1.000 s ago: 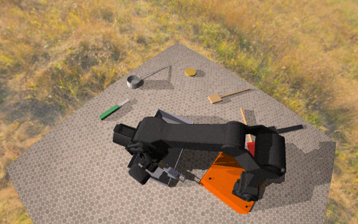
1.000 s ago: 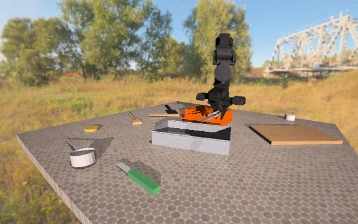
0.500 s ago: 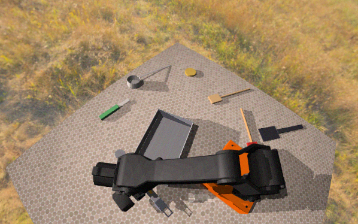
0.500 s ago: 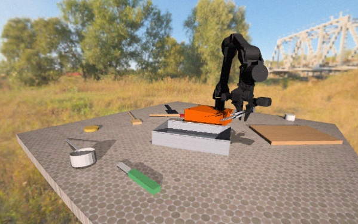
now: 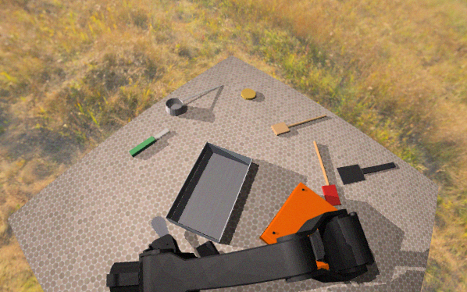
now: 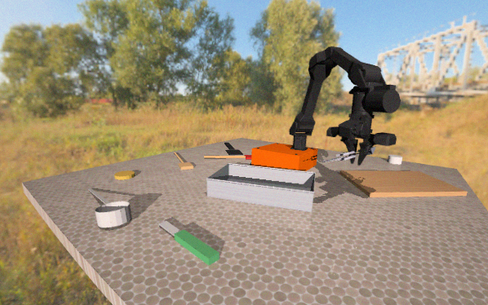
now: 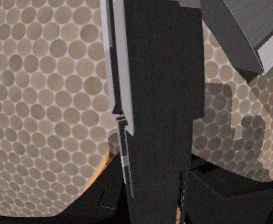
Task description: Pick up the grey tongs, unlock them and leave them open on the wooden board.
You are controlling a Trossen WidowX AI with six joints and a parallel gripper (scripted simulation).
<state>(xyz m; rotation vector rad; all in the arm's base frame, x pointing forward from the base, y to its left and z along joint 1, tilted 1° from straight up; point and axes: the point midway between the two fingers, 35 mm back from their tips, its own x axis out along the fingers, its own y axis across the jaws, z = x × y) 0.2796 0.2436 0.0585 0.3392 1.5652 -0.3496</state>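
Now: gripper tip 230 mm past the wooden board, 150 mm to the right of it and 100 mm above it. From my gripper tip the other things lie so: green-handled tool 410 mm ahead, 290 mm to the right, 100 mm below; then white object 590 mm behind, 180 mm to the left, 90 mm below; then roasting tin 250 mm to the right, 90 mm ahead, 80 mm below.
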